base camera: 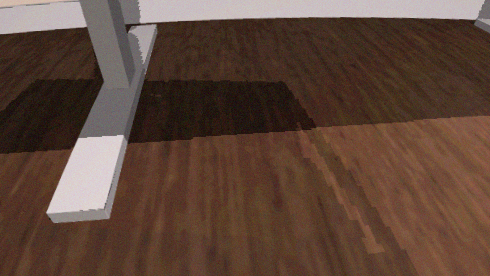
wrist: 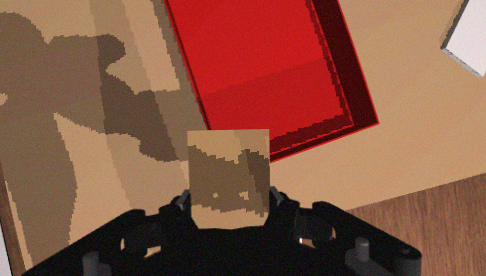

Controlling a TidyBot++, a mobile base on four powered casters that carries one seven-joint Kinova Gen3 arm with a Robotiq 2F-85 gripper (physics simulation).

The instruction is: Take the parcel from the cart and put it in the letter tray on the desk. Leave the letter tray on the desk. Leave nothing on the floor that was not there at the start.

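Frame: origin at the arm's base, x back, y right, z up, level; centimetres.
Where they show: gripper, fingertip midpoint: (wrist: pixel 230 199).
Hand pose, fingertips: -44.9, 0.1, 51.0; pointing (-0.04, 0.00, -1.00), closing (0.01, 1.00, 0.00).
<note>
Things, the pixels of their top centre, and the offset from my fingertips, as dx, dy, dz. "spot": a spot on its surface instead. Level surfaces: height alone.
- parcel, top centre: (wrist: pixel 230 189) -1.3, +0.0, +1.8
- desk, surface height: dz -18.6
- red letter tray, top centre: (wrist: pixel 268 42) -19.0, +6.3, -12.3
- white flat item, top centre: (wrist: pixel 479 31) -25.1, +50.9, -17.7
- wooden floor, surface height: dz -90.6
- desk leg, surface spot: (base camera: pixel 107 45) spot: -17.2, -27.7, -78.4
My gripper (wrist: pixel 230 199) is shut on the parcel (wrist: pixel 229 175), a tan box that stands out between the fingers in the wrist view. The view looks down on the desk (wrist: pixel 420 150). The red letter tray (wrist: pixel 260 60) lies on the desk, just beyond the parcel, and runs up out of the top of the view. The parcel overlaps the tray's near left corner in the view. I cannot tell how high the parcel is above the desk. The cart does not show in these views.
A white flat item (wrist: pixel 470 45) lies on the desk at the upper right of the wrist view. The desk's near edge crosses the lower right, with wooden floor (wrist: pixel 420 225) beyond. In the base view, a desk leg (base camera: pixel 107 45) stands on a long white foot (base camera: pixel 90 172) at the left.
</note>
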